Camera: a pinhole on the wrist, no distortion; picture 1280 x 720 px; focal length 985.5 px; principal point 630.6 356.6 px. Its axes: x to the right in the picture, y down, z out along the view. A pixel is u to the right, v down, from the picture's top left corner.
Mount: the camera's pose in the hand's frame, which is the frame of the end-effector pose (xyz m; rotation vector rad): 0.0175 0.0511 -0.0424 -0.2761 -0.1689 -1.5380
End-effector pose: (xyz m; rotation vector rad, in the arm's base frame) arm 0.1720 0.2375 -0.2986 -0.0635 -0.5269 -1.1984
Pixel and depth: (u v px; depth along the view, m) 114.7 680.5 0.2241
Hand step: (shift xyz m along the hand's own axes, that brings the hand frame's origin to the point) 0.1019 0.2274 0.1342
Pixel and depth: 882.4 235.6 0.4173
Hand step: -0.0035 0.0655 0.3906
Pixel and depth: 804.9 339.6 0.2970
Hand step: 0.0332 0.0841 0.2570
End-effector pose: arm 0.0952 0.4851 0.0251 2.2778 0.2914 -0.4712
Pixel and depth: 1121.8 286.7 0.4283
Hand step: 0.0213 -0.0338 0.4295
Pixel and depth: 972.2 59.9 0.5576
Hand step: -0.1081 0.0205 0.5574
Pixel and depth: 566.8 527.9 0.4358
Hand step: 0.1204 0.2014 0.3617
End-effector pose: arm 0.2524 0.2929 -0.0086 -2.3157 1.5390 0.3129
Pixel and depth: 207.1 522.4 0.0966
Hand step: 0.0387 0.1182 0.0374
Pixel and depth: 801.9 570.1 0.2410
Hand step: 0.0864 0.0792 0.1964
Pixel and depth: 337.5 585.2 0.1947
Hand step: 0.0734 0.1618 0.1247
